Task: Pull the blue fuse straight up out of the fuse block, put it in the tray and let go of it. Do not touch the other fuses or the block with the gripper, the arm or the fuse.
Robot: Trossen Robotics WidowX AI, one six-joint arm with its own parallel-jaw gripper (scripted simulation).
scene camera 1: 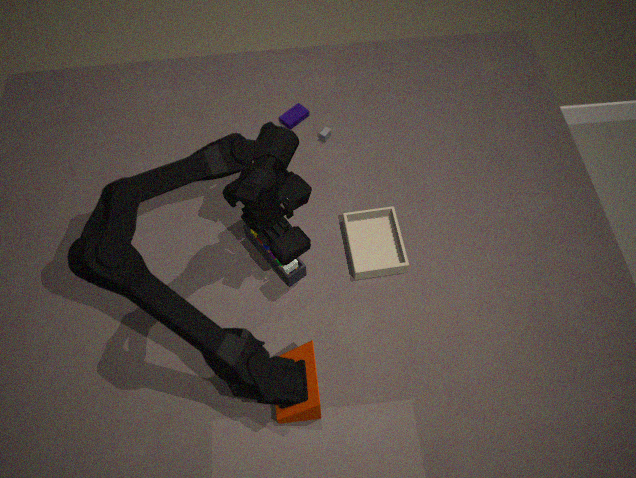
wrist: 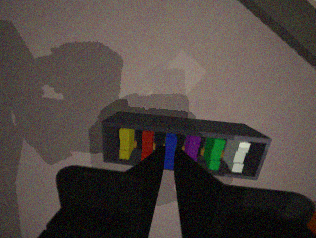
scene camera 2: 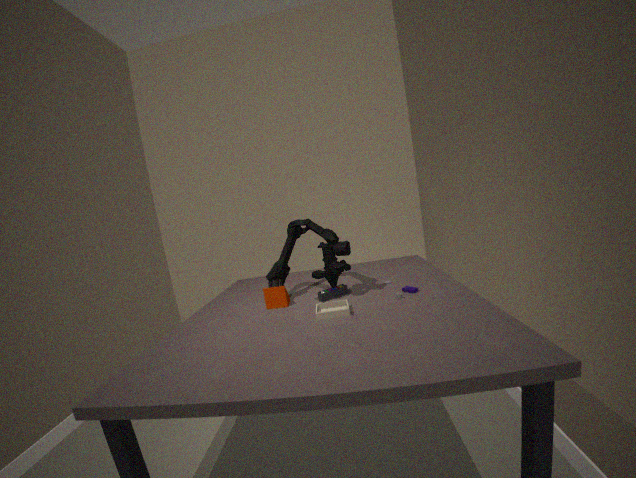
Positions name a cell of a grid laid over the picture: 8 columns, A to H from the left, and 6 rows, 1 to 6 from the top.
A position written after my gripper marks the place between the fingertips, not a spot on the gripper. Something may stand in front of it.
In view: my gripper (scene camera 1: D4) and a white tray (scene camera 1: E4).
My gripper also shows in the wrist view (wrist: E4).
